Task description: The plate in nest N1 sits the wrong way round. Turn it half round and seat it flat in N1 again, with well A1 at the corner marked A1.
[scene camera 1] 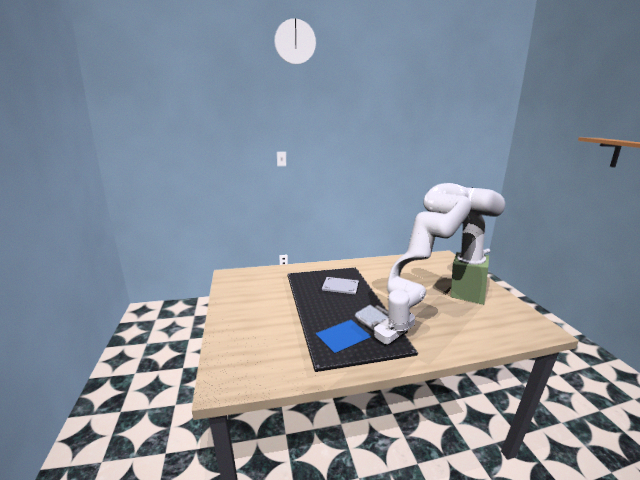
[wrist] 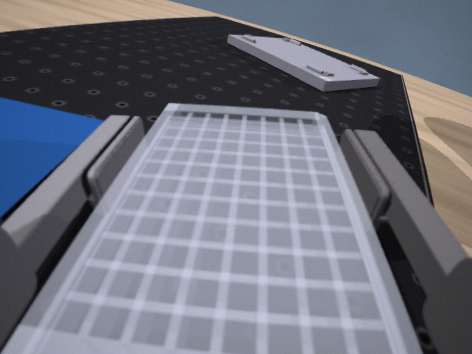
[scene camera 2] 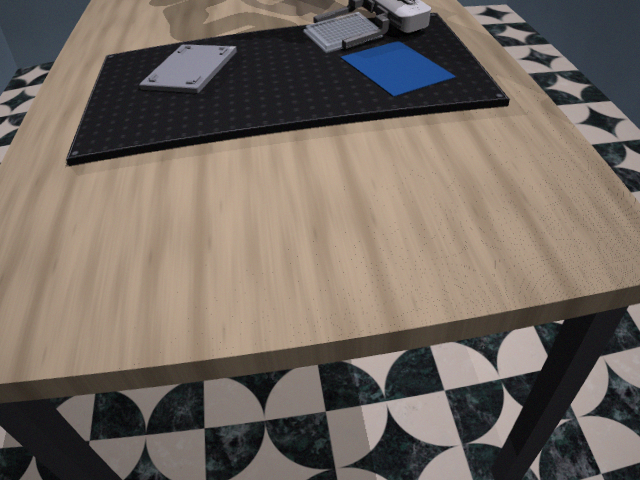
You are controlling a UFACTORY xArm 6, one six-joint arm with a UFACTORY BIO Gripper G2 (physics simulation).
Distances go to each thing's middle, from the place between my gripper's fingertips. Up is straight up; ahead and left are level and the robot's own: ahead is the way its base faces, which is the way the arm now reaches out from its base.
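Starting from my hand, I find the clear well plate (wrist: 226,222) 30 mm to the left of it, 10 mm behind it and 10 mm below it. Going by their middles, of the things named here the clear well plate is the nearest to my hand. The flat blue sheet (scene camera 2: 396,68) is 140 mm ahead of my hand, 80 mm to the left of it and 20 mm below it, while the grey nest (scene camera 2: 205,60) sits 270 mm to the right of my hand and 10 mm below it. Of the things named here, the grey nest is the farthest from my hand, again going by their middles.
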